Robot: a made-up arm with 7 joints. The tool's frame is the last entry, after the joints. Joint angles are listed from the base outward.
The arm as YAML. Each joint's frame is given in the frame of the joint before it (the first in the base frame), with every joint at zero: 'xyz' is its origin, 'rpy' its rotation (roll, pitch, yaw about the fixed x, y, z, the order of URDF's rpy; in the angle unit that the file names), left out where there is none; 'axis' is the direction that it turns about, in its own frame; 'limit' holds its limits. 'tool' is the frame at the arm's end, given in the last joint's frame.
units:
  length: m
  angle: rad
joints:
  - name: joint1
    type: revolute
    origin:
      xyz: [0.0, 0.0, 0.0]
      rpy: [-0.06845, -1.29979, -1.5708]
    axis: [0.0, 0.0, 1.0]
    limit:
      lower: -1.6
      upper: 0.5
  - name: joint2
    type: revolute
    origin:
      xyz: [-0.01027, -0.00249, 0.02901]
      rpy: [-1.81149, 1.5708, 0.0]
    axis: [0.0, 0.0, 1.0]
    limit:
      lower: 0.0
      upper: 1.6
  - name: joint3
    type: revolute
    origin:
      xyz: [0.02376, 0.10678, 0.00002]
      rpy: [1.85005, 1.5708, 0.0]
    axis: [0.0, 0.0, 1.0]
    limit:
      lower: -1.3
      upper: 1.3
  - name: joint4
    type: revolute
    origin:
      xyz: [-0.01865, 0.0, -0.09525]
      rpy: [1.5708, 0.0, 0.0]
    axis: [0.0, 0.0, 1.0]
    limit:
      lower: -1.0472
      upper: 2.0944
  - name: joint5
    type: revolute
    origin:
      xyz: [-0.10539, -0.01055, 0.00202]
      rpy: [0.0, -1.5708, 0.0]
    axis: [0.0, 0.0, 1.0]
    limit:
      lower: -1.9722
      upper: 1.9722
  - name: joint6
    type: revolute
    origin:
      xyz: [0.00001, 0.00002, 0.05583]
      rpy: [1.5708, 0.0, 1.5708]
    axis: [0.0, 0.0, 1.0]
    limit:
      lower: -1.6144
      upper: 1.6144
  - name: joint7
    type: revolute
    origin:
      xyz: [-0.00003, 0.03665, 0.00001]
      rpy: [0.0, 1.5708, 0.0]
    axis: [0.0, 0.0, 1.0]
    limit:
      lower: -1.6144
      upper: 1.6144
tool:
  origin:
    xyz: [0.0, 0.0, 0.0]
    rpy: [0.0, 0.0, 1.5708]
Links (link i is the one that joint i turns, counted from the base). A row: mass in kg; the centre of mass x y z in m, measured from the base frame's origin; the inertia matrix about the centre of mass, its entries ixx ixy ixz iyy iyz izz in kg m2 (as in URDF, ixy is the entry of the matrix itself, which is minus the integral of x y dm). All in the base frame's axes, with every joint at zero. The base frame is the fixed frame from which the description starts. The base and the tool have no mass.
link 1: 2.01; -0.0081 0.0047 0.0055; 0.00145 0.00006 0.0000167 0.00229 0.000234 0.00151
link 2: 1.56; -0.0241 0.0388 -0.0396; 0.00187 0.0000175 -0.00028 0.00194 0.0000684 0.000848
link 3: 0.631; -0.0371 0.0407 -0.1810; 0.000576 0 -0.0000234 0.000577 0 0.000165
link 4: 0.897; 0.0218 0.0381 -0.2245; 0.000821 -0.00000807 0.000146 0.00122 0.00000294 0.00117
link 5: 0.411; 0.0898 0.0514 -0.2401; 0.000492 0 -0.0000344 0.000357 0 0.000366
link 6: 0.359; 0.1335 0.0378 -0.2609; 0.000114 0 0 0.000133 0 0.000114
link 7: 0.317; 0.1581 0.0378 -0.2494; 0.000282 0 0.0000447 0.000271 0 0.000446
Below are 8 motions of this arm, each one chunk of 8 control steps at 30 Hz.
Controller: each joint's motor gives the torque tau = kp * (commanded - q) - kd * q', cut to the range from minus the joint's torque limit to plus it. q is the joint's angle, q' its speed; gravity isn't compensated. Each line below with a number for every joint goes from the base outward.
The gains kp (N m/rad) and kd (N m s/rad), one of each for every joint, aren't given. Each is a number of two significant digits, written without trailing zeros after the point. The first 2 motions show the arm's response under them.
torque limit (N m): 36 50 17 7 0.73 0.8 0.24
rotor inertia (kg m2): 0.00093 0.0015 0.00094 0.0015 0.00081 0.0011 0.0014
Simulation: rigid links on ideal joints. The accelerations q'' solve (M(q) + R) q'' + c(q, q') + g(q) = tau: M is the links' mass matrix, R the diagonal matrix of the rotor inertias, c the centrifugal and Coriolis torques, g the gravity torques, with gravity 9.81 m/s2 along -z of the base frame. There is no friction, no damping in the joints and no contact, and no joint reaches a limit. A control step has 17 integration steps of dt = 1/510 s. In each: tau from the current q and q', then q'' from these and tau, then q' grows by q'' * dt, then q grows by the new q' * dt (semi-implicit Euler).
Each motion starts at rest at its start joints. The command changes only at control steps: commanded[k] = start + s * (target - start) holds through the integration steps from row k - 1 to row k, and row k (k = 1, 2, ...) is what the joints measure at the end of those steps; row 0 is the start. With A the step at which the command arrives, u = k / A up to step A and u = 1 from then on. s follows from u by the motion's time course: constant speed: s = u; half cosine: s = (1 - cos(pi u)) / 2; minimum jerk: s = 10 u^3 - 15 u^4 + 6 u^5; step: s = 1 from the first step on.
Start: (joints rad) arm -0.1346 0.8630 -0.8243 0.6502 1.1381 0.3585 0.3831
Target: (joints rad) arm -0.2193 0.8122 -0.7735 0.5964 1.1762 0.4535 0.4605
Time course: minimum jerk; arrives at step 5
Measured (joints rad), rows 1 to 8:
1: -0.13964 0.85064 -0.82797 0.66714 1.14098 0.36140 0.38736
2: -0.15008 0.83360 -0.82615 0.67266 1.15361 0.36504 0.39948
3: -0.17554 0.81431 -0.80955 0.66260 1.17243 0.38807 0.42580
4: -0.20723 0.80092 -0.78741 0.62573 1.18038 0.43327 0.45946
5: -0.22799 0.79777 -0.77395 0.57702 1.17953 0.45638 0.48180
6: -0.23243 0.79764 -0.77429 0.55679 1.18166 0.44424 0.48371
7: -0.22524 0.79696 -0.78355 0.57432 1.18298 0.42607 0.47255
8: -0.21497 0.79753 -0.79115 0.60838 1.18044 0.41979 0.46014
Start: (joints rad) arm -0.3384 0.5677 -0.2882 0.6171 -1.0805 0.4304 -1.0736
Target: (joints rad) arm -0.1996 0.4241 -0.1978 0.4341 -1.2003 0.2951 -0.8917
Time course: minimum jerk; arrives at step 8
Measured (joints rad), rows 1 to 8:
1: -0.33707 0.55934 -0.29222 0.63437 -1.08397 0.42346 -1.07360
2: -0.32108 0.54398 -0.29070 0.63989 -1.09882 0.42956 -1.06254
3: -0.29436 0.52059 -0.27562 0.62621 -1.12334 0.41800 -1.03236
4: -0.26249 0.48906 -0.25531 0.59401 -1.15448 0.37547 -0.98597
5: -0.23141 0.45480 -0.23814 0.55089 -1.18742 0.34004 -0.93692
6: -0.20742 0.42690 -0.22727 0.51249 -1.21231 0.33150 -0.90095
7: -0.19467 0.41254 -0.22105 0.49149 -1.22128 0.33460 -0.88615
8: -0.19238 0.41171 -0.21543 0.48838 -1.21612 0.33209 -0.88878
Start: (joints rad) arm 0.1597 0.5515 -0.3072 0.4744 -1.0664 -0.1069 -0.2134
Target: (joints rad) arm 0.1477 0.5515 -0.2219 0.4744 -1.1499 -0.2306 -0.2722
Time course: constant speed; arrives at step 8
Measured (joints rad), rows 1 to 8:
1: 0.15288 0.54371 -0.30405 0.49572 -1.07836 -0.10532 -0.21895
2: 0.15225 0.53978 -0.29946 0.50533 -1.10458 -0.09569 -0.22611
3: 0.15305 0.54015 -0.28808 0.50932 -1.11608 -0.11141 -0.23477
4: 0.15140 0.54226 -0.27333 0.51179 -1.12169 -0.14279 -0.24328
5: 0.14861 0.54375 -0.26004 0.50992 -1.13274 -0.16565 -0.25042
6: 0.14607 0.54340 -0.25026 0.50566 -1.14436 -0.17810 -0.25711
7: 0.14433 0.54208 -0.24209 0.50244 -1.15265 -0.18800 -0.26462
8: 0.14315 0.54128 -0.23277 0.50209 -1.16138 -0.20038 -0.27292

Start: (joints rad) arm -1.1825 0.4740 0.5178 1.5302 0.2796 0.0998 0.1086
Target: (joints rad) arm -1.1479 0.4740 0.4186 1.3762 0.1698 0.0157 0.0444
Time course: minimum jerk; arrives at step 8
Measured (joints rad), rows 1 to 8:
1: -1.17348 0.46957 0.51670 1.53777 0.27599 0.09615 0.10953
2: -1.16034 0.46445 0.50836 1.56711 0.26337 0.11177 0.10766
3: -1.14549 0.46045 0.49162 1.58308 0.24263 0.13826 0.09698
4: -1.13277 0.45951 0.46959 1.57024 0.21584 0.13213 0.07921
5: -1.12563 0.46146 0.44744 1.53008 0.18853 0.09678 0.06088
6: -1.12514 0.46441 0.43025 1.47824 0.16939 0.05918 0.04792
7: -1.12907 0.46645 0.42097 1.43520 0.16317 0.03346 0.04265
8: -1.13315 0.46694 0.41868 1.41415 0.16593 0.02349 0.04361

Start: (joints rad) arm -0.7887 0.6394 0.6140 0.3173 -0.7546 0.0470 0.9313
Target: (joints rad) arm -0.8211 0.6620 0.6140 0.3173 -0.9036 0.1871 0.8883
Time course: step
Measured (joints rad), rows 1 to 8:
1: -0.80522 0.65048 0.61320 0.35690 -0.88087 0.17324 0.90618
2: -0.80903 0.65099 0.61151 0.38640 -0.97774 0.27509 0.87687
3: -0.80444 0.64453 0.60537 0.40408 -0.93235 0.23269 0.86675
4: -0.80212 0.64356 0.60711 0.41318 -0.89236 0.20852 0.88175
5: -0.80222 0.64660 0.61203 0.40896 -0.90854 0.22291 0.89918
6: -0.80393 0.64840 0.61275 0.39780 -0.92348 0.21775 0.89985
7: -0.80583 0.64848 0.61067 0.38703 -0.91685 0.20464 0.88854
8: -0.80679 0.64837 0.60947 0.38177 -0.91003 0.20695 0.88039

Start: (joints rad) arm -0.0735 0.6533 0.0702 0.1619 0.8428 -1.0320 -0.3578
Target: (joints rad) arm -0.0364 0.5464 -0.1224 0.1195 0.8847 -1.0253 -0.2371
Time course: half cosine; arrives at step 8
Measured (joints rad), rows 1 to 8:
1: -0.07489 0.64388 0.05665 0.18403 0.84519 -1.02105 -0.35345
2: -0.06829 0.62780 0.02442 0.20977 0.87497 -0.99897 -0.33696
3: -0.05785 0.60857 -0.01272 0.22207 0.91626 -1.00223 -0.31691
4: -0.04897 0.58782 -0.05181 0.21908 0.93405 -1.01538 -0.29845
5: -0.04275 0.56703 -0.08951 0.20422 0.93051 -1.01637 -0.27600
6: -0.03858 0.54914 -0.12079 0.18615 0.92633 -1.01241 -0.24904
7: -0.03555 0.53725 -0.14068 0.17349 0.92967 -1.01451 -0.22787
8: -0.03373 0.53335 -0.14576 0.17051 0.93537 -1.01923 -0.22201

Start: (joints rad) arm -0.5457 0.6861 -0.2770 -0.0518 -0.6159 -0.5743 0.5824
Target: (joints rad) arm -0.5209 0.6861 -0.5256 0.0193 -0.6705 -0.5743 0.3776
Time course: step
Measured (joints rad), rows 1 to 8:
1: -0.54835 0.70262 -0.48378 -0.00671 -0.74082 -0.66817 0.51876
2: -0.50599 0.65689 -0.60498 0.06577 -0.69745 -0.51445 0.36944
3: -0.47756 0.65498 -0.62145 0.11691 -0.59123 -0.34125 0.29176
4: -0.48483 0.67321 -0.56842 0.14604 -0.61385 -0.36149 0.31355
5: -0.50702 0.68689 -0.51842 0.13795 -0.73024 -0.55464 0.38207
6: -0.51942 0.68891 -0.50825 0.08740 -0.77677 -0.64160 0.42820
7: -0.51961 0.68030 -0.53281 0.04494 -0.70243 -0.58426 0.41974
8: -0.51255 0.67170 -0.55929 0.03634 -0.61671 -0.52084 0.37373

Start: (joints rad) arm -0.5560 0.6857 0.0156 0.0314 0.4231 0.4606 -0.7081
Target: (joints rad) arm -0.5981 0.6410 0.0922 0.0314 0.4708 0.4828 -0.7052
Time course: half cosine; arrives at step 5
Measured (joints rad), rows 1 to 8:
1: -0.55411 0.67458 0.01468 0.05137 0.42809 0.46107 -0.70519
2: -0.55520 0.65638 0.01806 0.09221 0.43287 0.48142 -0.70233
3: -0.56272 0.64058 0.04141 0.12475 0.43873 0.51360 -0.70400
4: -0.57378 0.63271 0.07065 0.13148 0.44909 0.53224 -0.70584
5: -0.58246 0.63183 0.08408 0.11390 0.46051 0.52372 -0.70384
6: -0.58638 0.63186 0.08110 0.08909 0.46718 0.49797 -0.70001
7: -0.58729 0.62976 0.07480 0.07505 0.46778 0.47996 -0.69870
8: -0.58641 0.62849 0.07245 0.07714 0.46498 0.48335 -0.70070

